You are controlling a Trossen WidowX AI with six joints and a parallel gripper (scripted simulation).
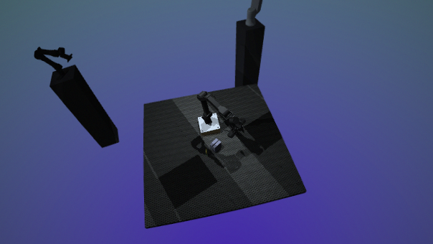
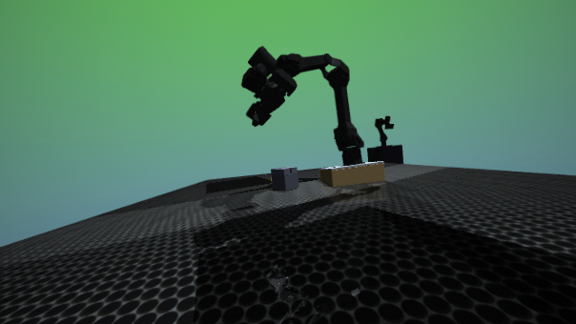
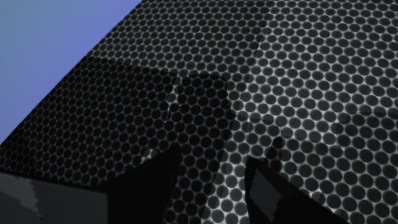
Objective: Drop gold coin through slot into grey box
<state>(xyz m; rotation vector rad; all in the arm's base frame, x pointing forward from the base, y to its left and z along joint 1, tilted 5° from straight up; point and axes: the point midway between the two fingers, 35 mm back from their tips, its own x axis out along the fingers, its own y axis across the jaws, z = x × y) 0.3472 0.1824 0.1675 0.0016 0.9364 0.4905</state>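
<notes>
My gripper tip is now 7 cm past the gold coin, 31 cm to the left of it and 19 cm above it.
</notes>
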